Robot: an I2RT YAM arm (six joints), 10 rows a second.
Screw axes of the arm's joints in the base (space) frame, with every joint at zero. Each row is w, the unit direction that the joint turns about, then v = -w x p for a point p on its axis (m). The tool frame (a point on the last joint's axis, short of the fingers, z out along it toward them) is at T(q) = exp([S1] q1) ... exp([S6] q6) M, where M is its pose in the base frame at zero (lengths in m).
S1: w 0 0 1 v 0.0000 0.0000 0.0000
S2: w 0 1 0 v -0.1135 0.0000 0.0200
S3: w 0 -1 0 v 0.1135 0.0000 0.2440
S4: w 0 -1 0 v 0.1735 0.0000 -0.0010
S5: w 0 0 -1 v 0.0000 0.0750 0.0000
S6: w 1 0 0 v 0.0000 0.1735 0.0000
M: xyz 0.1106 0.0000 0.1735 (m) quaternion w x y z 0.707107 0 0.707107 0
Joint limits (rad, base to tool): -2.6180..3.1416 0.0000..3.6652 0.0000..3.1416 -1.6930..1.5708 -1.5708..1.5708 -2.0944..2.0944
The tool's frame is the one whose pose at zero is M.
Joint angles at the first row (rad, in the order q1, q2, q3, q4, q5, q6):
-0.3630, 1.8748, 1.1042, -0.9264, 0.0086, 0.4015
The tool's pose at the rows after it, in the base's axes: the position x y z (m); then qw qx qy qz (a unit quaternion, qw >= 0):
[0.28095 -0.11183 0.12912 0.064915 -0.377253 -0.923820 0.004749]
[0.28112 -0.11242 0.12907 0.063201 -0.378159 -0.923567 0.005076]
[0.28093 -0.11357 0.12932 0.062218 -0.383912 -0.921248 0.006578]
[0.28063 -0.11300 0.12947 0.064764 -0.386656 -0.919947 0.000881]
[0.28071 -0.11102 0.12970 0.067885 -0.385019 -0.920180 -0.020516]
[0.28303 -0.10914 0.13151 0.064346 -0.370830 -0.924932 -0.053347]
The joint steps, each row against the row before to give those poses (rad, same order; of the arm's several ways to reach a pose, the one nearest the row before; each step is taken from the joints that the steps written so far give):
-0.0149, 0.0000, 0.0000, -0.0038, -0.0004, -0.0034
-0.0015, 0.0000, 0.0000, 0.0034, 0.0008, 0.0004
-0.0034, -0.0004, 0.0007, 0.0008, 0.0026, 0.0091
0.0000, 0.0000, 0.0004, -0.0054, -0.0118, 0.0053
0.0011, -0.0004, 0.0000, -0.0061, -0.0427, -0.0049
0.0012, -0.0008, 0.0069, -0.0015, -0.0637, -0.0328

